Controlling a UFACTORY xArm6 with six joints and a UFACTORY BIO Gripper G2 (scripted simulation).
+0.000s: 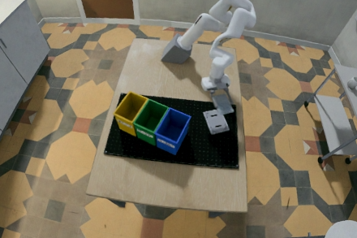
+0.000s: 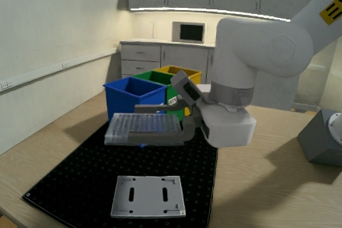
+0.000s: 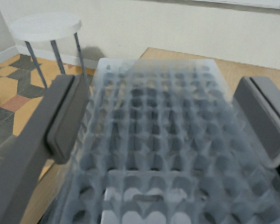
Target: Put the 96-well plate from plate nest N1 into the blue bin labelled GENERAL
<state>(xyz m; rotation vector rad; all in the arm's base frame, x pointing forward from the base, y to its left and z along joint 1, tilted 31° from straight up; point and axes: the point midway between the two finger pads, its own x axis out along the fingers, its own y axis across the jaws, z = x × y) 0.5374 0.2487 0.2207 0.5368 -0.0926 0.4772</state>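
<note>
Right now the blue general bin is 180 mm ahead of my hand, 240 mm to the right of it and 120 mm below it. Round my hand: green bin: 160 mm ahead, 370 mm to the right, 120 mm below; then grey plate nest N1: 210 mm below; then clear 96-well plate: 10 mm below.
</note>
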